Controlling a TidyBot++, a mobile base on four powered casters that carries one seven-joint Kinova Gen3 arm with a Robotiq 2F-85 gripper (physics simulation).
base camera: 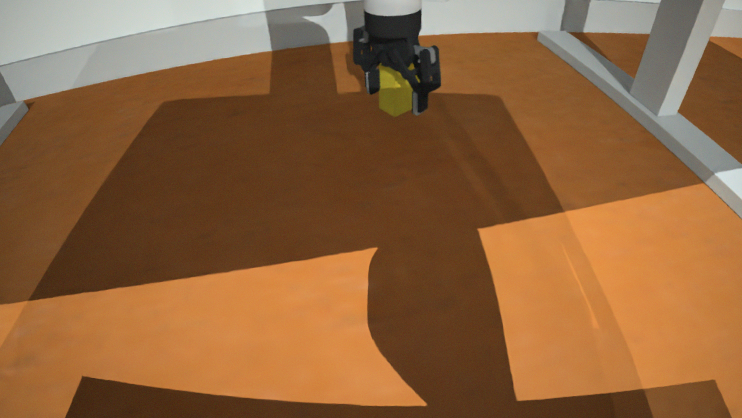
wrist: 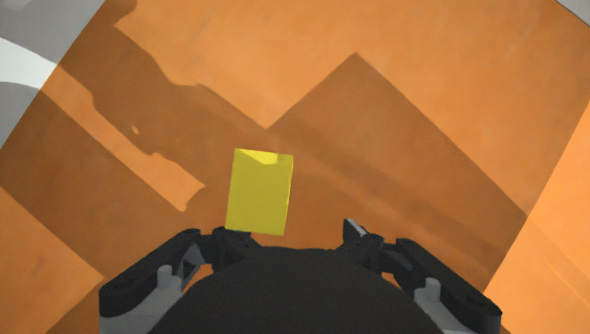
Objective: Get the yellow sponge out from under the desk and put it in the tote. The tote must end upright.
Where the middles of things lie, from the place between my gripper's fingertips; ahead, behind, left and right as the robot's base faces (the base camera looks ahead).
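Labels:
Yellow sponge [base camera: 395,95]: 1 cm above my hand, 5 cm ahead of it, 1 cm to the right of it.

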